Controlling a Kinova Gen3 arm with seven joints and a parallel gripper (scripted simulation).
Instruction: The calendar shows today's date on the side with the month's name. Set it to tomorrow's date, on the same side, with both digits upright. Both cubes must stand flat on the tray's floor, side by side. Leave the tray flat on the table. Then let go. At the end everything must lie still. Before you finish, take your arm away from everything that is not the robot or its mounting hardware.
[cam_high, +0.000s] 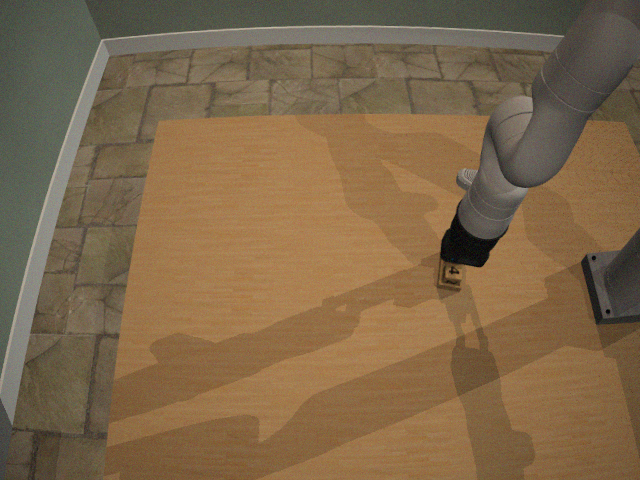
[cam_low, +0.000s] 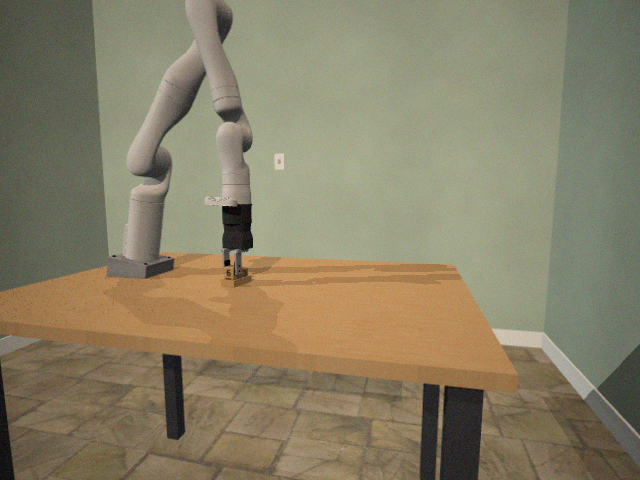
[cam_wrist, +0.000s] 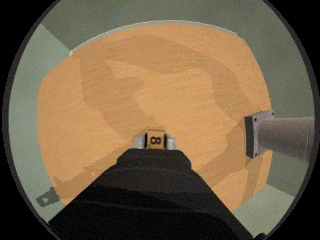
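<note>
Now: the tray 4 cm below my hand and 2 cm to the left of it.
</note>
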